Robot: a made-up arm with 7 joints. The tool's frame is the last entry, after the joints.
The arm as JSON. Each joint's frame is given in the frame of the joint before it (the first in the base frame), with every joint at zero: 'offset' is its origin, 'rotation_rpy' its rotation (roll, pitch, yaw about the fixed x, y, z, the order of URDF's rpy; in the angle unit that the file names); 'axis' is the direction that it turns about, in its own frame. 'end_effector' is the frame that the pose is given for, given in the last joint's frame.
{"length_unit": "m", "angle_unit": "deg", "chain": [
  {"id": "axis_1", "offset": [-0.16, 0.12, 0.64], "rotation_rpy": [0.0, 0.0, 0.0], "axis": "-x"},
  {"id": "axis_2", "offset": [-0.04, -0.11, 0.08], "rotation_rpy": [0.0, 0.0, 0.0], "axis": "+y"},
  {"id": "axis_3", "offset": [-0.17, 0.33, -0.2], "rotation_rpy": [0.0, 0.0, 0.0], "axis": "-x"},
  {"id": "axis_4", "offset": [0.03, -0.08, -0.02], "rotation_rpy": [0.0, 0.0, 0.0], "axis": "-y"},
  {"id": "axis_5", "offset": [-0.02, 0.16, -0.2], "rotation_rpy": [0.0, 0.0, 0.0], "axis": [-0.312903, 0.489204, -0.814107]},
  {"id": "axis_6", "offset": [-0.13, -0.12, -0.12], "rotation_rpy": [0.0, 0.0, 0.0], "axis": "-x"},
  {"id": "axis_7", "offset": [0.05, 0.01, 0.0], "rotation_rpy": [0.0, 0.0, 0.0], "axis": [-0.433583, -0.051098, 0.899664]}
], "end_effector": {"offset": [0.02, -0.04, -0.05], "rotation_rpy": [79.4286, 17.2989, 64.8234]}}
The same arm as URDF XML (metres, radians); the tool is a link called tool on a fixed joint. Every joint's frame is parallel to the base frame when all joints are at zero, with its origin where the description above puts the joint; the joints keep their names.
<robot name="arm">
  <joint name="tool_joint" type="fixed">
    <parent link="link7"/>
    <child link="tool"/>
    <origin xyz="0.02 -0.04 -0.05" rpy="1.3863 0.3019 1.1314"/>
  </joint>
  <joint name="axis_7" type="continuous">
    <parent link="link6"/>
    <child link="link7"/>
    <origin xyz="0.05 0.01 0"/>
    <axis xyz="-0.433583 -0.051098 0.899664"/>
  </joint>
  <joint name="axis_6" type="continuous">
    <parent link="link5"/>
    <child link="link6"/>
    <origin xyz="-0.13 -0.12 -0.12"/>
    <axis xyz="-1 0 0"/>
  </joint>
  <joint name="axis_5" type="continuous">
    <parent link="link4"/>
    <child link="link5"/>
    <origin xyz="-0.02 0.16 -0.2"/>
    <axis xyz="-0.312903 0.489204 -0.814107"/>
  </joint>
  <joint name="axis_4" type="continuous">
    <parent link="link3"/>
    <child link="link4"/>
    <origin xyz="0.03 -0.08 -0.02"/>
    <axis xyz="0 -1 0"/>
  </joint>
  <joint name="axis_3" type="continuous">
    <parent link="link2"/>
    <child link="link3"/>
    <origin xyz="-0.17 0.33 -0.2"/>
    <axis xyz="-1 0 0"/>
  </joint>
  <joint name="axis_2" type="continuous">
    <parent link="link1"/>
    <child link="link2"/>
    <origin xyz="-0.04 -0.11 0.08"/>
    <axis xyz="0 1 0"/>
  </joint>
  <joint name="axis_1" type="continuous">
    <parent link="base"/>
    <child link="link1"/>
    <origin xyz="-0.16 0.12 0.64"/>
    <axis xyz="-1 0 0"/>
  </joint>
  <link name="base"/>
  <link name="link1"/>
  <link name="link2"/>
  <link name="link3"/>
  <link name="link4"/>
  <link name="link5"/>
  <link name="link6"/>
  <link name="link7"/>
  <link name="tool"/>
</robot>

